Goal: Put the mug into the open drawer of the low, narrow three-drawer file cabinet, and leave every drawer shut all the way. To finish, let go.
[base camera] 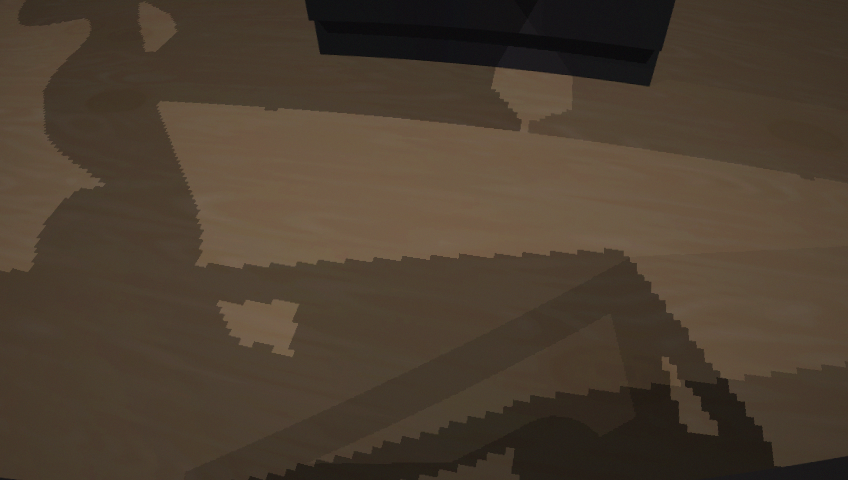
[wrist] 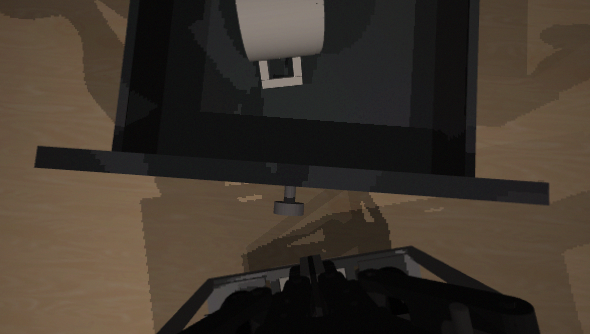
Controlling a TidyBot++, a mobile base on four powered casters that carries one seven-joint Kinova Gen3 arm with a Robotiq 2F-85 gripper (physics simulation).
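Frame: origin at the arm's base, x left, y ahead, z down, level; centimetres.
Where they show: gripper, fingertip midpoint: [wrist: 312,270].
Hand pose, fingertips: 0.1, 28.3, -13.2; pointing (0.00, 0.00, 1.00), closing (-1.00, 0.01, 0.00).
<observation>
Each offset is from my fingertips to the top centre of the thing, as dx, dy, dz. "*": to the spot under its first point. Level surfaces: height alone.
The white mug {* -0.9, +21.5, +7.1} [wrist: 282,30] lies on its side inside the open drawer [wrist: 225,168], its square handle toward the drawer front. The top of the mug is cut off by the wrist view's upper edge. The drawer's round grey knob {* +1.3, +3.5, +8.0} [wrist: 288,208] sticks out from its front panel. My gripper [wrist: 312,270] is shut and empty, its fingertips in front of the drawer front and a little to the right of the knob in the wrist view. A dark lower part of the file cabinet [base camera: 416,14] shows at the top of the base view. The other drawers do not show.
Wood-patterned floor {dz +52.9} [base camera: 386,178] [wrist: 65,240] shows in front of the cabinet and on both sides of the drawer. Shadows of the arm and cabinet fall across it. The drawer's front panel extends sideways beyond its side walls.
</observation>
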